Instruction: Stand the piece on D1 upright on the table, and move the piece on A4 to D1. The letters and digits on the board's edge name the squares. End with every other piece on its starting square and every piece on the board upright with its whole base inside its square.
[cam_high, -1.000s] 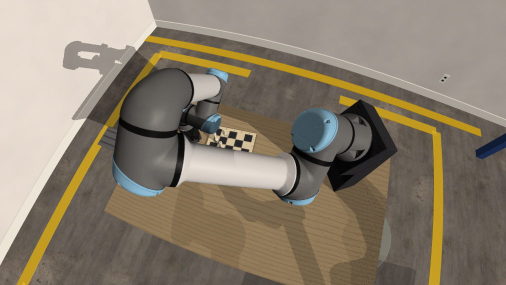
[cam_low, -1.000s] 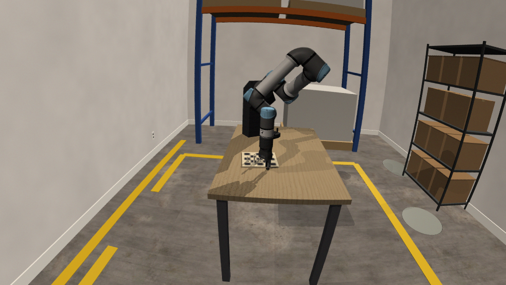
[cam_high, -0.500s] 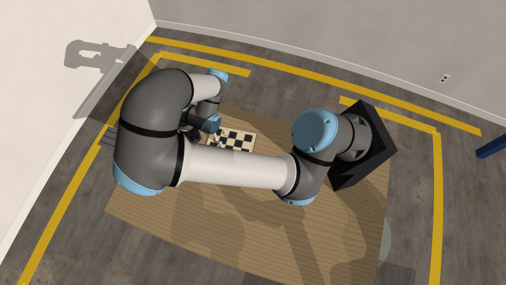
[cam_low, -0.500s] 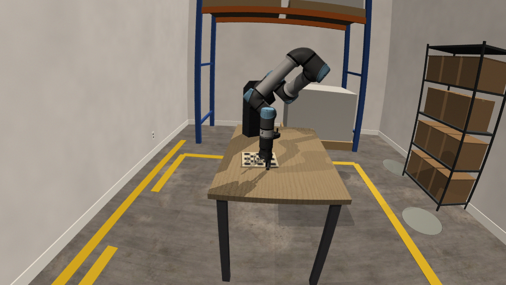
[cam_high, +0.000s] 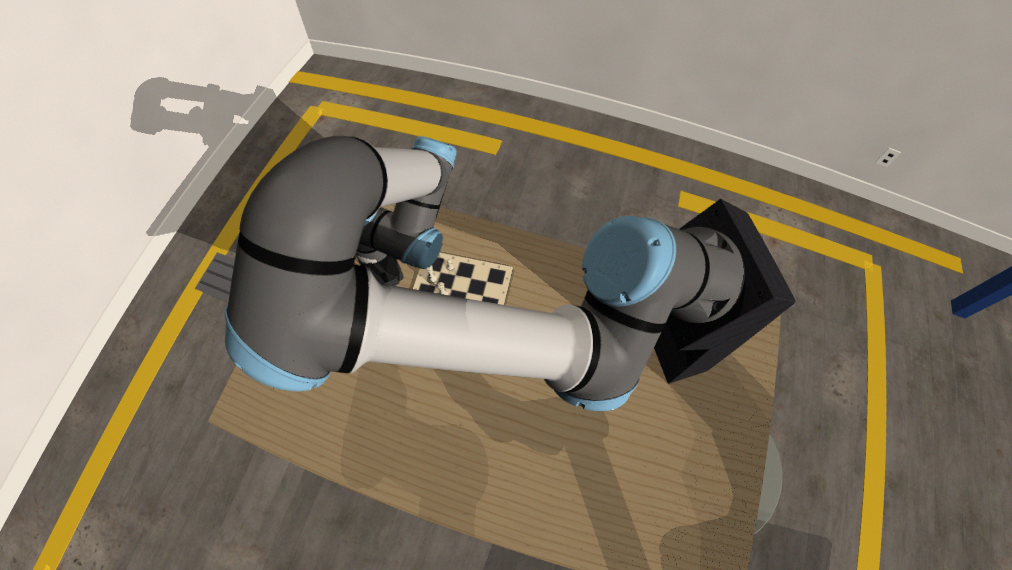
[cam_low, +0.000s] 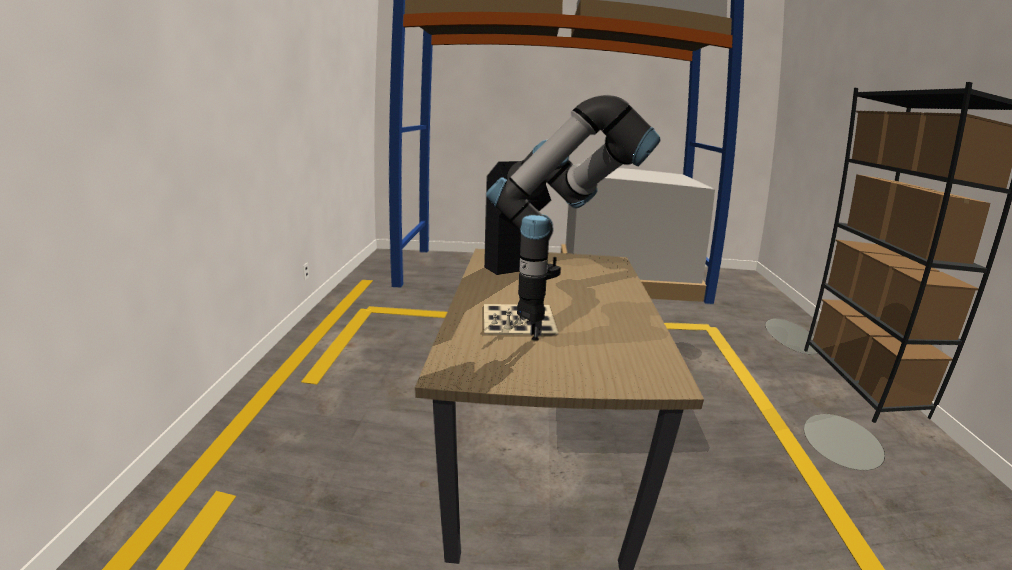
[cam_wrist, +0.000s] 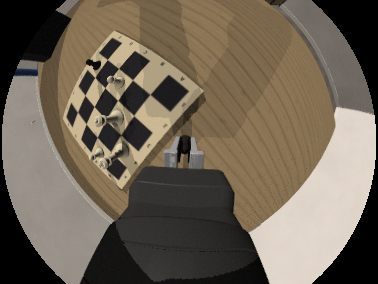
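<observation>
My hand is 12 cm past the chessboard, 8 cm to the left of it and 3 cm above it.
</observation>
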